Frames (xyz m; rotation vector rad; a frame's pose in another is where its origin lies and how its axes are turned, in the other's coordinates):
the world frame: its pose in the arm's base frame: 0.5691 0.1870 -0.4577 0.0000 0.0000 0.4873
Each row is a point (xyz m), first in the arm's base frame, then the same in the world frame.
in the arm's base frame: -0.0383 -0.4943 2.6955
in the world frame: -0.8557 -0.3176 3.1532
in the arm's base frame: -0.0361 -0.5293 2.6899
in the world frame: -0.8702 -0.3495 3.1476
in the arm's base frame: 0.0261 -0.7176 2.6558
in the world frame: -0.9034 -0.5450 3.1135
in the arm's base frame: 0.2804 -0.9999 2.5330
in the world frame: -0.8109 -0.9136 2.9907
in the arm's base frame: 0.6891 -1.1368 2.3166
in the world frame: -0.5138 -1.2259 2.7743
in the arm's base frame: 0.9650 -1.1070 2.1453
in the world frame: -0.2561 -1.3288 2.6030
